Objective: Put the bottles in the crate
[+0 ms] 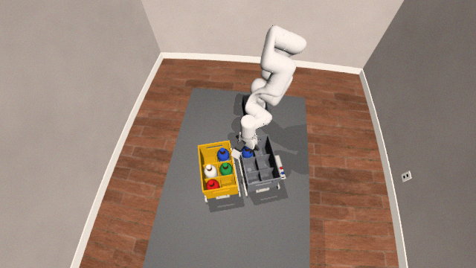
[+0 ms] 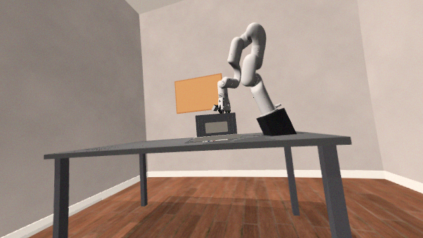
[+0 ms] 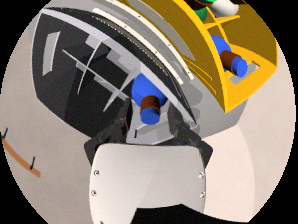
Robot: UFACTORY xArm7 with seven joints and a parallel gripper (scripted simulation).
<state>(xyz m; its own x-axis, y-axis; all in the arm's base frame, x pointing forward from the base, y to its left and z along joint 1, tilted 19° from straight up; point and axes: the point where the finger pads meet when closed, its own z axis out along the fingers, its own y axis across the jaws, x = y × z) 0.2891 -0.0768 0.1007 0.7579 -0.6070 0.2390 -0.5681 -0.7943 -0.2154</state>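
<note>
Right now the red-label bottle is 200 mm ahead of my hand, 200 mm to the right of it and 70 mm below it. Round my hand: grey crate (80 mm ahead, 60 mm to the left, 70 mm below); yellow crate (110 mm ahead, 170 mm to the right, 70 mm below); green bottle (100 mm ahead, 130 mm to the right, 70 mm below).
</note>
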